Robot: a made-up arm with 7 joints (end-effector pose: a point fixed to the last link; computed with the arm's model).
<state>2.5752 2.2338 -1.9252 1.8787 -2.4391 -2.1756 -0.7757</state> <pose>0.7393 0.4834 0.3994 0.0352 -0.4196 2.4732</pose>
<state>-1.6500 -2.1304 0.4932 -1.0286 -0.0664 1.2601 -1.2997</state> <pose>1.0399 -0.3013 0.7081 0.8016 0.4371 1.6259</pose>
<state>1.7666 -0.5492 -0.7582 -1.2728 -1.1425 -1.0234 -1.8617</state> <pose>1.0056 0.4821 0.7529 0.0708 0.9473 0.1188</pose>
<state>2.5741 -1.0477 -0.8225 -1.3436 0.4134 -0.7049 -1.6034</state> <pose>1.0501 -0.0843 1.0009 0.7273 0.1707 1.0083</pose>
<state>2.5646 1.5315 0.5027 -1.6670 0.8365 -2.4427 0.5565</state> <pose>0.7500 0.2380 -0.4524 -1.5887 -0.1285 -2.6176</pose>
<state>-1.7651 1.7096 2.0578 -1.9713 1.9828 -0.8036 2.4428</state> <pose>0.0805 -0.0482 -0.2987 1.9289 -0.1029 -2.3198</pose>
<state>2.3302 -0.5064 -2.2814 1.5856 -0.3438 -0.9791 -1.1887</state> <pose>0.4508 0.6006 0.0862 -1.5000 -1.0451 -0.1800</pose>
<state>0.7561 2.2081 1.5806 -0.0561 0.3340 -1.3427 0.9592</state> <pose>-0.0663 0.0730 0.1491 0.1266 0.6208 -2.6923</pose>
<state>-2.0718 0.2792 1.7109 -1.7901 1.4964 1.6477 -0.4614</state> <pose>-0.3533 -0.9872 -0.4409 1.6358 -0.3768 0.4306</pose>
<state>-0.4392 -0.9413 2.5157 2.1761 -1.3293 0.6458 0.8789</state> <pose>-0.9437 0.7995 0.3026 -0.9529 -0.5403 -0.9493</pose>
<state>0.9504 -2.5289 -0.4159 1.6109 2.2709 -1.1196 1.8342</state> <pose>-0.8091 0.1244 0.2364 0.9536 -0.2503 -0.7651</pose>
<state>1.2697 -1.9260 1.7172 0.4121 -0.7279 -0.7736 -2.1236</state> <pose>-0.4836 0.0711 0.3296 2.1975 0.3424 -1.7343</pose>
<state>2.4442 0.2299 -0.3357 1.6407 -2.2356 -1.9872 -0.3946</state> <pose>0.6151 0.4679 0.3248 -2.0217 0.7902 0.3111</pose>
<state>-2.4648 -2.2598 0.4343 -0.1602 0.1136 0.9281 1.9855</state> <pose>0.4270 0.3505 0.2264 1.5911 -0.8586 -1.4070</pose>
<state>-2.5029 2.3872 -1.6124 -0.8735 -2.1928 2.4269 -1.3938</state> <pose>1.2584 0.2769 0.2800 -1.4861 0.7895 -0.4499</pose>
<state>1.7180 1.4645 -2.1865 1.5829 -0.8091 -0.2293 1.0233</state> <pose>0.3760 1.0078 -0.2521 -1.2650 2.2453 0.2661</pose>
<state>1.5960 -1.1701 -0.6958 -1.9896 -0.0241 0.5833 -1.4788</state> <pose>0.0836 0.6839 1.3329 0.0807 -0.4308 2.8715</pose>
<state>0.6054 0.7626 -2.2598 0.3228 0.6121 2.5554 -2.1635</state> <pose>-0.3813 0.1780 -0.7788 1.9646 -0.8184 -0.1490</pose>
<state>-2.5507 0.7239 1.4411 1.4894 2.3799 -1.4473 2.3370</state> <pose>-0.0331 -0.2596 -0.3432 2.7012 0.8390 0.2275</pose>
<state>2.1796 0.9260 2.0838 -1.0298 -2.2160 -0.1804 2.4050</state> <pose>0.2958 0.1602 -0.2857 -2.2290 1.1936 1.8271</pose>
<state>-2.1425 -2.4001 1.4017 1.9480 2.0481 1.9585 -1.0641</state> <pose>0.0024 -0.6620 0.3593 0.9143 -1.1994 0.1935</pose>
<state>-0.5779 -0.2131 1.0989 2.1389 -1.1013 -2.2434 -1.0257</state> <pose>-0.0970 -0.1508 0.0273 -0.3769 2.8621 -1.1793</pose>
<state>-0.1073 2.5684 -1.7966 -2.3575 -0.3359 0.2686 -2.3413</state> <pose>-0.5745 -0.7612 -0.3683 -0.4942 2.5063 -0.1059</pose>
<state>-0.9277 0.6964 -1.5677 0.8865 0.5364 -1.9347 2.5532</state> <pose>-0.5879 -0.1771 -0.2979 -2.6017 0.7941 0.6912</pose>
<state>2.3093 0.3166 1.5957 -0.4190 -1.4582 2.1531 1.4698</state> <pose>0.0307 -0.3856 0.0144 -1.7608 -1.7371 0.1212</pose>
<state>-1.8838 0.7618 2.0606 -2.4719 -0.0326 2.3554 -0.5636</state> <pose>0.3494 -0.4318 -0.6896 1.9552 -0.6805 1.4764</pose>
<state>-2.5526 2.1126 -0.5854 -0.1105 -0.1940 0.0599 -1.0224</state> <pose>1.0815 -0.6828 -0.0865 -0.5661 1.6490 -1.3339</pose>
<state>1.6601 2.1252 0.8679 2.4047 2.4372 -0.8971 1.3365</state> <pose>0.1774 0.2541 -0.2767 -0.4955 2.5132 0.6524</pose>
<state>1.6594 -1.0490 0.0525 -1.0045 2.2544 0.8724 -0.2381</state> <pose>0.8509 0.4526 0.7994 -0.5372 1.8084 -0.2789</pose>
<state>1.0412 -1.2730 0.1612 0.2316 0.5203 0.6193 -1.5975</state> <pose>-0.8076 0.6127 0.6244 -0.6166 -1.7168 -0.6857</pose>
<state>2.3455 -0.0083 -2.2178 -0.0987 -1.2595 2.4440 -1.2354</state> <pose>0.7692 0.0658 -0.7674 2.4756 -0.3087 0.0674</pose>
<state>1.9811 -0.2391 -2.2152 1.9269 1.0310 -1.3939 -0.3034</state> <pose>0.6326 0.9790 0.1711 -1.7656 0.3802 -0.1206</pose>
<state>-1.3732 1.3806 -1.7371 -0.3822 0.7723 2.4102 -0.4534</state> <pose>0.1084 -0.2773 -0.7720 -1.1193 -2.0756 -1.9687</pose>
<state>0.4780 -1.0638 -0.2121 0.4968 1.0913 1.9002 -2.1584</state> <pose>-0.9286 0.5599 0.6783 -1.8369 -1.0968 1.5783</pose>
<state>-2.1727 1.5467 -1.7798 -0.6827 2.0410 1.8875 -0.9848</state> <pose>0.4422 0.1081 -0.6401 -1.3651 -1.7351 -1.6381</pose>
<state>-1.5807 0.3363 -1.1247 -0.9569 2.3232 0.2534 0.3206</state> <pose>-0.8853 -0.2414 -0.0606 -1.2652 -0.6625 -0.6200</pose>
